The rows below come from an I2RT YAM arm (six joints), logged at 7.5 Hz.
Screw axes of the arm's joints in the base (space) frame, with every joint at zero. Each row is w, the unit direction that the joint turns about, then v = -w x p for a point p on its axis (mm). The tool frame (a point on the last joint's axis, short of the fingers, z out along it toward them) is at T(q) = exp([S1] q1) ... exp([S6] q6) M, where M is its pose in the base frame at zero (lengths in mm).
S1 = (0, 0, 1, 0, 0, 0)
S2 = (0, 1, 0, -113.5, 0, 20)
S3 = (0, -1, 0, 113.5, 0, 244)
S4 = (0, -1, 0, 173.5, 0, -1)
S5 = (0, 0, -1, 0, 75, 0)
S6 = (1, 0, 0, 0, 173.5, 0)
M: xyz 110.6 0 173.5 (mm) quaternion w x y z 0.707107 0 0.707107 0
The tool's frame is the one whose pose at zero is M.
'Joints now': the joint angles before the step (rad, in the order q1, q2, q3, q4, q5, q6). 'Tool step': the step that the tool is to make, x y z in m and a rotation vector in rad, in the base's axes. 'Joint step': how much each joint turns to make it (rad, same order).
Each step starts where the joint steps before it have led.
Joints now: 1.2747, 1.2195, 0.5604, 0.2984, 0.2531, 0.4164
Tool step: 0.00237, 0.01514, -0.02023, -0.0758, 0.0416, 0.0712
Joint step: -0.0015, 0.1124, 0.0218, 0.0086, -0.0738, -0.0125
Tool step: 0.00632, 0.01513, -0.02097, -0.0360, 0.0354, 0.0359
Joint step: -0.0119, 0.1245, 0.0202, 0.0594, -0.0530, -0.0009
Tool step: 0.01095, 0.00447, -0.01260, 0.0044, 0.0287, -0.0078
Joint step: -0.0346, 0.0691, 0.0027, 0.0600, -0.0371, 0.0127
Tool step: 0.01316, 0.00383, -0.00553, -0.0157, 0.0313, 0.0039
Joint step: -0.0419, 0.0467, 0.0299, -0.0089, -0.0515, -0.0016
